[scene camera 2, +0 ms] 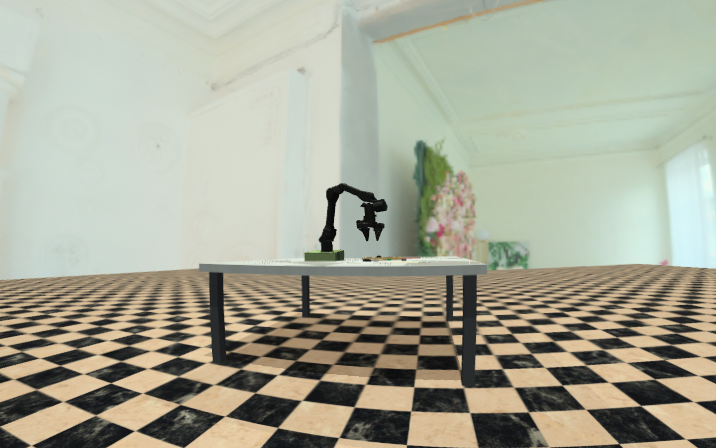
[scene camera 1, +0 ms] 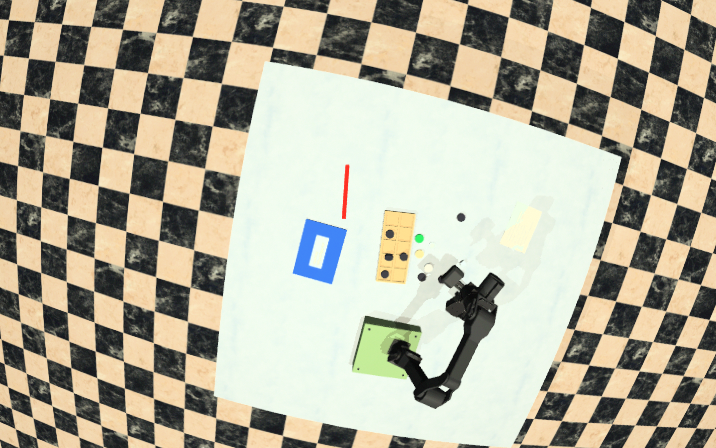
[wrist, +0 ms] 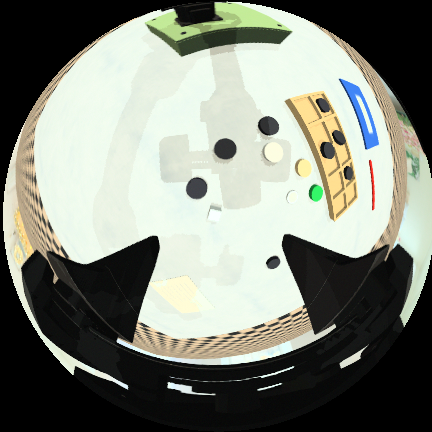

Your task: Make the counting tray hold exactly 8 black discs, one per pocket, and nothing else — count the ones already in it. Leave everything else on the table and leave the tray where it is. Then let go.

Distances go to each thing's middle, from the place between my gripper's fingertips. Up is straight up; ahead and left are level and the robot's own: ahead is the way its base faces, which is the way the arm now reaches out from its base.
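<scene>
Tan counting tray (scene camera 1: 402, 223): 10 mm behind my hand, 230 mm left of it, 110 mm below it.
</scene>
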